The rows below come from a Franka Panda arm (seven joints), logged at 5 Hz.
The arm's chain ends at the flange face. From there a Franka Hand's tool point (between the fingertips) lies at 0.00 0.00 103.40 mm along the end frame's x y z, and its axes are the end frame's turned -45 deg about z.
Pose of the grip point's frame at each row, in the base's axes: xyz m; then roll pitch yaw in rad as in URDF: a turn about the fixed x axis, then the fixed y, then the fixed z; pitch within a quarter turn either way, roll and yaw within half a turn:
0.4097, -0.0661, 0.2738, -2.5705, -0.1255, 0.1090
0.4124, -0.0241, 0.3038, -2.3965, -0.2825, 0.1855
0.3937, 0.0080, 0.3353, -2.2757, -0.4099, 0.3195
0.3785, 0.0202, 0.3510, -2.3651, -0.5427, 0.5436
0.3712, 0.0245, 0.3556, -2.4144, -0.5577, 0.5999
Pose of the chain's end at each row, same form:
0.4050, -0.1228, 0.3601, -2.6308, 0.2950, -0.5620
0.4045, -0.0969, 0.3768, -2.3916, 0.2665, -0.3835
0.3931, -0.0752, 0.3967, -2.2245, 0.2138, -0.1685
0.3834, -0.0615, 0.4142, -2.2293, 0.0592, 0.0139
0.3763, -0.0553, 0.4211, -2.2576, 0.0246, 0.0432

